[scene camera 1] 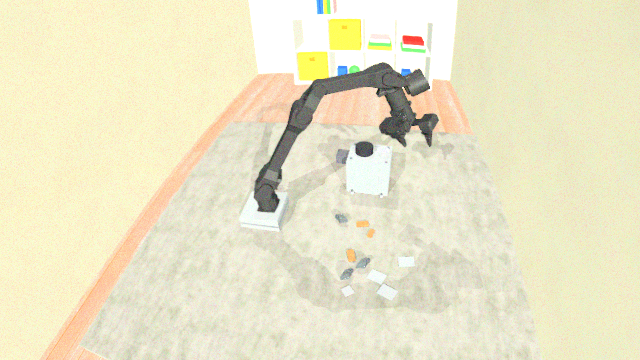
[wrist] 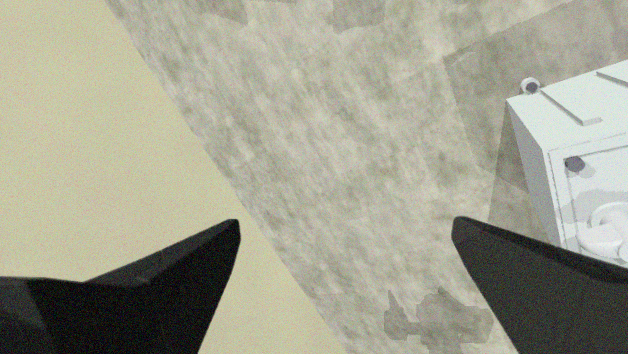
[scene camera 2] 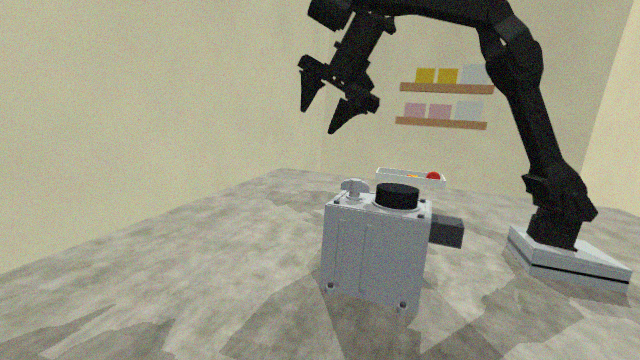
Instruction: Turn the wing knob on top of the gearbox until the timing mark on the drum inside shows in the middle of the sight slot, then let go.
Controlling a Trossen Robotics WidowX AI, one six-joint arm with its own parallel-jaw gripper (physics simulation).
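Places are measured from the arm's base along level axes (x left, y back, z up), in metres.
Pixels of known places: gripper, fingertip midpoint: (scene camera 1: 417,146) (wrist: 345,228) (scene camera 2: 315,122); arm's base, origin of the base link: (scene camera 1: 268,205) (scene camera 2: 549,241).
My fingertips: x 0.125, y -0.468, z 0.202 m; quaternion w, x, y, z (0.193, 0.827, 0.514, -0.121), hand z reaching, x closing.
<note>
For each thing: its top centre in the pictures, then the offset to it from my fingertips. "*": a spot on its surface instead. Level surfaces: height alone.
- pale grey box-shaped gearbox, middle of its top: (scene camera 2: 398,183) (scene camera 1: 364,144) dy +0.179, dx +0.104, dz -0.078 m
- pale wing knob, middle of its top: (scene camera 2: 356,177) (scene camera 1: 383,146) dy +0.112, dx +0.102, dz -0.078 m
- larger black round cap, surface spot: (scene camera 2: 397,196) * dy +0.182, dx +0.136, dz -0.092 m
- dark block, surface spot: (scene camera 2: 446,231) * dy +0.254, dx +0.128, dz -0.134 m
- mat, its level: dz -0.250 m
The pale grey box-shaped gearbox (scene camera 1: 369,175) (scene camera 2: 375,260) (wrist: 550,125) stands upright on the mat. The pale wing knob (scene camera 2: 354,188) (wrist: 600,241) is on its top, beside a larger black round cap (scene camera 1: 364,148) (scene camera 2: 397,196). In the wrist view the knob is at the right edge, partly behind a finger; in scene camera 1 it is too washed out to make out. My gripper (scene camera 1: 417,145) (scene camera 2: 317,122) (wrist: 345,228) is open and empty, above and off to the knob side of the gearbox, touching nothing. The sight slot and timing mark cannot be made out.
A dark block (scene camera 1: 342,156) (scene camera 2: 446,231) sticks out from the gearbox's side. The arm's white base (scene camera 1: 260,220) (scene camera 2: 580,265) stands on the mat (scene camera 1: 200,280). Orange pieces (scene camera 1: 351,255), grey pieces (scene camera 1: 363,263) and white tiles (scene camera 1: 387,292) lie on it. A white tray (scene camera 2: 410,182) is behind the gearbox.
</note>
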